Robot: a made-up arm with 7 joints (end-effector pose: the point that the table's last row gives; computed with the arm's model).
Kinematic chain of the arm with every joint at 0, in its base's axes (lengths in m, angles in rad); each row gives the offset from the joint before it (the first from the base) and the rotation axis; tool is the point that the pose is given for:
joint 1: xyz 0 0 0.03 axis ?
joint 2: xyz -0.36 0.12 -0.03 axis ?
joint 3: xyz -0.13 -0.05 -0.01 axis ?
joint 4: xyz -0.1 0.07 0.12 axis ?
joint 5: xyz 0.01 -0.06 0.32 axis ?
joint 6: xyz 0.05 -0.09 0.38 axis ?
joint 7: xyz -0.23 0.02 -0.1 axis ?
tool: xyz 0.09 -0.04 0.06
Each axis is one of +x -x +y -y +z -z.
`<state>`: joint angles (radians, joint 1 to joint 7).
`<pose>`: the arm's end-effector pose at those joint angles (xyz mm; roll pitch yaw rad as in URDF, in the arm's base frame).
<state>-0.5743 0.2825 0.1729 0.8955 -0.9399 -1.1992 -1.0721</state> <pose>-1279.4 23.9 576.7 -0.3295 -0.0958 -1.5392</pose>
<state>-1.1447 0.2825 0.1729 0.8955 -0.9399 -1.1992 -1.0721</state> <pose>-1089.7 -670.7 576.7 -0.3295 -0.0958 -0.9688</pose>
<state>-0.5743 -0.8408 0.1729 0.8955 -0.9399 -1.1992 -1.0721</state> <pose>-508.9 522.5 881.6 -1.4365 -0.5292 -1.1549</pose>
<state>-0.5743 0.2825 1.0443 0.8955 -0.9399 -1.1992 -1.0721</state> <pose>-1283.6 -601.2 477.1 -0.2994 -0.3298 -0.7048</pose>
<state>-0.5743 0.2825 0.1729 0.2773 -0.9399 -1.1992 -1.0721</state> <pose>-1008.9 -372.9 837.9 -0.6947 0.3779 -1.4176</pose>
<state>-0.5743 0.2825 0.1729 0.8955 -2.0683 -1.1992 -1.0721</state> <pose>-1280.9 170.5 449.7 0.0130 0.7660 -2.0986</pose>
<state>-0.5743 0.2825 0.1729 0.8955 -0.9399 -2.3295 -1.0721</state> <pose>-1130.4 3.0 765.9 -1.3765 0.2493 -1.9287</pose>
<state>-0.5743 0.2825 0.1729 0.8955 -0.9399 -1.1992 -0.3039</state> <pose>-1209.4 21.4 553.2 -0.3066 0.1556 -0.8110</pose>
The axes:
joint 1: -z
joint 2: -y
joint 3: +z
joint 4: -x
joint 5: +z
joint 6: -y
joint 7: +z

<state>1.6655 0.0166 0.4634 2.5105 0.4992 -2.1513 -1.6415</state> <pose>841.1 609.6 -595.7 1.3177 -0.4783 -0.2360</pose>
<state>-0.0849 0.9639 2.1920 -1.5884 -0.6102 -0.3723 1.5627</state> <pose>-197.3 281.8 504.7 1.2070 -0.1969 2.7178</pose>
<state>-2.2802 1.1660 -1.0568 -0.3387 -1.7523 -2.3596 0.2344</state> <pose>818.1 -1058.3 -163.1 2.9599 -0.7093 2.4122</pose>
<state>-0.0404 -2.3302 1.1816 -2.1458 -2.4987 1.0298 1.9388</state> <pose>-598.2 -113.6 47.0 -2.6241 -0.4811 1.6847</pose>
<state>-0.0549 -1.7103 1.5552 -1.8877 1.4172 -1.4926 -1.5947</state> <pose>-741.3 82.1 -645.2 2.1024 -0.0316 1.7780</pose>
